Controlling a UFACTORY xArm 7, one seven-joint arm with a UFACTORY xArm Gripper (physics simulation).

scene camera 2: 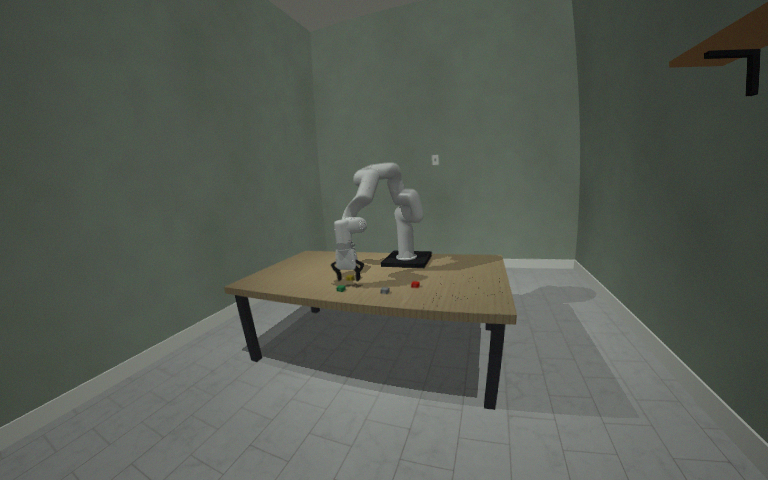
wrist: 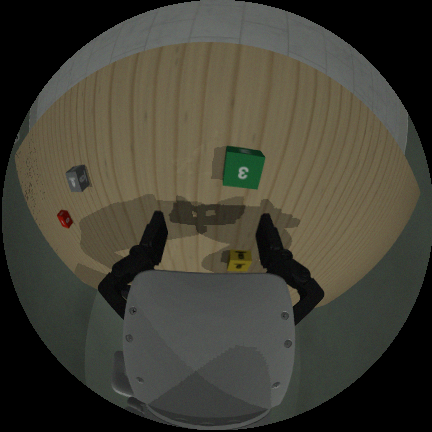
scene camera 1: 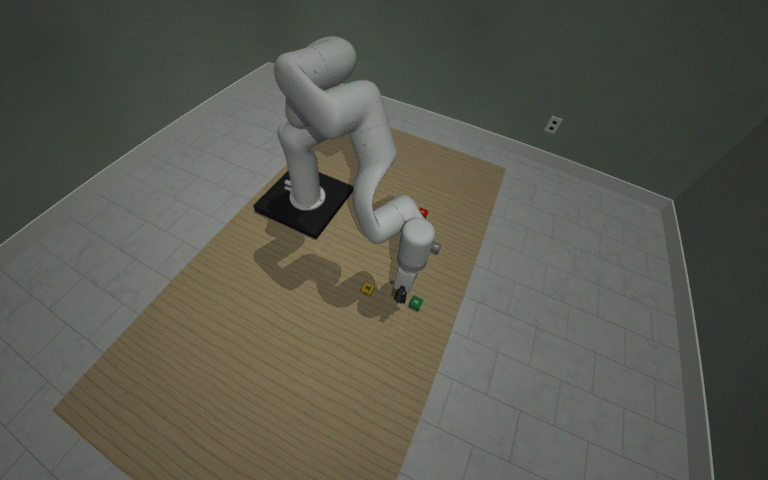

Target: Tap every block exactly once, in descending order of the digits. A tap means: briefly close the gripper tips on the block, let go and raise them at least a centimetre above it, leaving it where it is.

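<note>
My gripper (scene camera 1: 400, 295) (scene camera 2: 348, 279) (wrist: 211, 222) is open and empty, raised above the table between the yellow and green blocks. The green block (scene camera 1: 416, 303) (scene camera 2: 340, 288) (wrist: 243, 168) shows a 3 on top and lies beyond the fingertips, towards the right finger in the wrist view. The yellow block (scene camera 1: 367, 289) (scene camera 2: 350, 277) (wrist: 239, 260) lies nearer the gripper body in the wrist view; its digit is hard to read. The grey block (scene camera 1: 435, 247) (scene camera 2: 385, 290) (wrist: 77, 178) and the red block (scene camera 1: 423, 212) (scene camera 2: 415, 284) (wrist: 65, 219) lie at the left of the wrist view, digits unclear.
The blocks rest on the wooden table (scene camera 1: 254, 367) (scene camera 2: 283, 283) (wrist: 200, 90). The arm stands on a black base plate (scene camera 1: 271, 206) (scene camera 2: 390, 262). Beyond the grey and green blocks is the table's long edge. The arm partly covers the red block in scene camera 1.
</note>
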